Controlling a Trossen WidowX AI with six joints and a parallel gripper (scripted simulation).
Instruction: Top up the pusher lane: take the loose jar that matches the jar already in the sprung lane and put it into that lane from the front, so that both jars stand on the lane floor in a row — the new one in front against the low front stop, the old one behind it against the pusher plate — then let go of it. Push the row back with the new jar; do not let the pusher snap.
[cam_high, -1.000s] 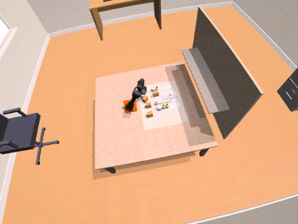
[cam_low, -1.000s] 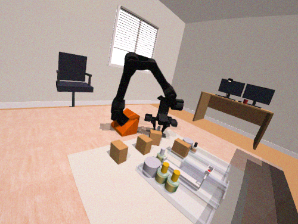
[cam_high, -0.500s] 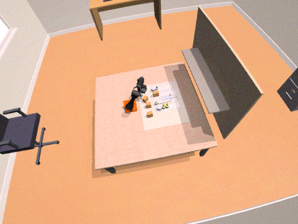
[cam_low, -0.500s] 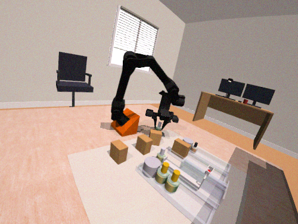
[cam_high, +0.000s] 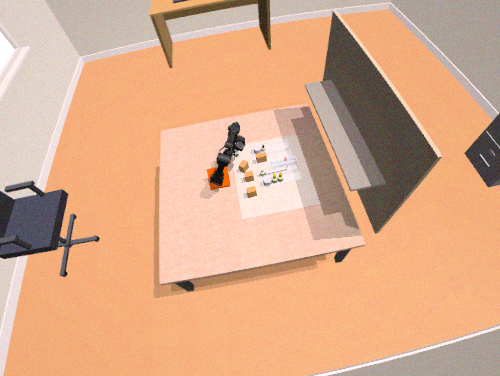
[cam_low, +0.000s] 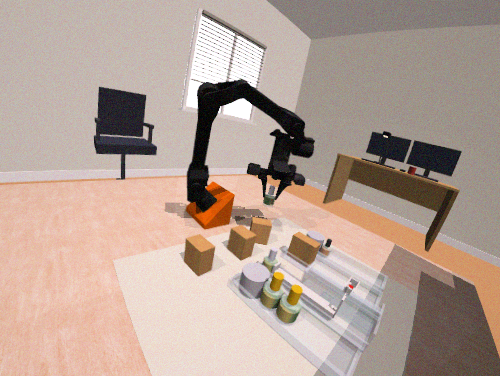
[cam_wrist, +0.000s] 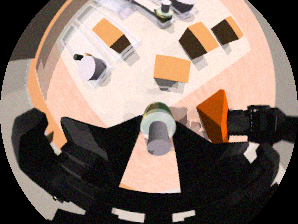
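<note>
Right now my gripper tip is 310 mm short of the clear lane rack, 110 mm above it and 90 mm to the left of it. Round my gripper tip: red mark (350 mm ahead, 80 mm to the right, 50 mm below); then small bottle (210 mm ahead, 90 mm to the left, 90 mm below).
</note>
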